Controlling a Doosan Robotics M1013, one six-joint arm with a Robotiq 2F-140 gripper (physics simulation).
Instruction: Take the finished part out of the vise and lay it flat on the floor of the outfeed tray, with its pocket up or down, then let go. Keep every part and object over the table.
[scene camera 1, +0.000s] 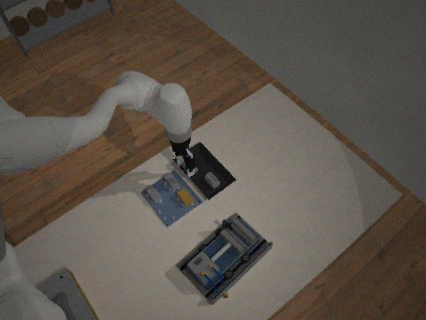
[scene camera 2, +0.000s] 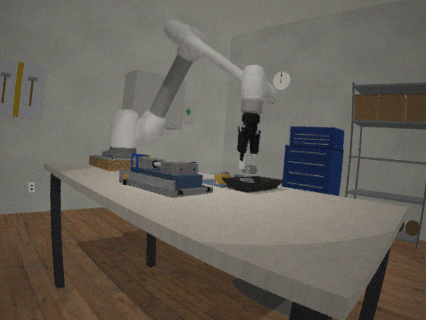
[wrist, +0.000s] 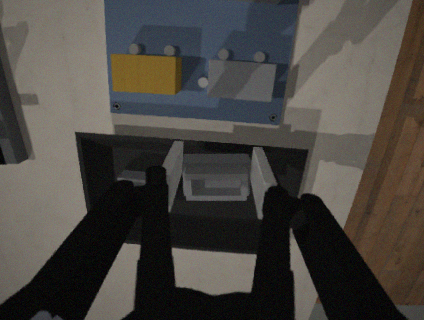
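Pixels of known places: gripper, fingertip midpoint: (scene camera 1: 186, 169) (scene camera 2: 246, 168) (wrist: 217, 158); arm's base, link origin: (scene camera 2: 122, 157).
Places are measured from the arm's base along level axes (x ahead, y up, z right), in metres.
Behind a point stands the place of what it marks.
Note:
My gripper (scene camera 1: 186, 167) {z -0.279, x 0.690, y 0.015 m} (scene camera 2: 248, 167) {z -0.279, x 0.690, y 0.015 m} (wrist: 217, 158) {z -0.279, x 0.690, y 0.015 m} is shut on the finished part (wrist: 216, 177) {z -0.281, x 0.699, y 0.034 m}, a grey block whose stepped pocket faces the wrist camera. The light finger pads press on its two ends. The part hangs above the outfeed tray (scene camera 1: 206, 159) {z -0.309, x 0.799, y -0.044 m} (wrist: 200, 231) {z -0.279, x 0.811, y -0.034 m}, a black tray with sloping walls, with a gap below it in scene camera 2. Another grey part (scene camera 1: 212, 180) {z -0.201, x 0.762, y -0.028 m} lies in the tray; a finger partly hides it in the wrist view. The vise (scene camera 1: 201, 265) {z 0.089, x 0.540, y 0.035 m} (scene camera 2: 177, 168) {z 0.102, x 0.753, y 0.021 m} stands apart from the tray; no part shows clearly between its jaws.
A blue plate (scene camera 1: 167, 212) {z -0.188, x 0.546, y -0.052 m} (wrist: 195, 111) {z -0.249, x 0.667, y -0.052 m} with pins lies beside the tray. It bears a yellow block (scene camera 1: 184, 197) {z -0.191, x 0.629, y -0.016 m} (scene camera 2: 221, 178) {z -0.175, x 0.653, y -0.028 m} (wrist: 145, 74) {z -0.201, x 0.633, y -0.016 m} and grey blocks (scene camera 1: 153, 195) (wrist: 241, 80). The table's edge runs near the tray. A blue tool cabinet (scene camera 2: 313, 167) stands behind the table.

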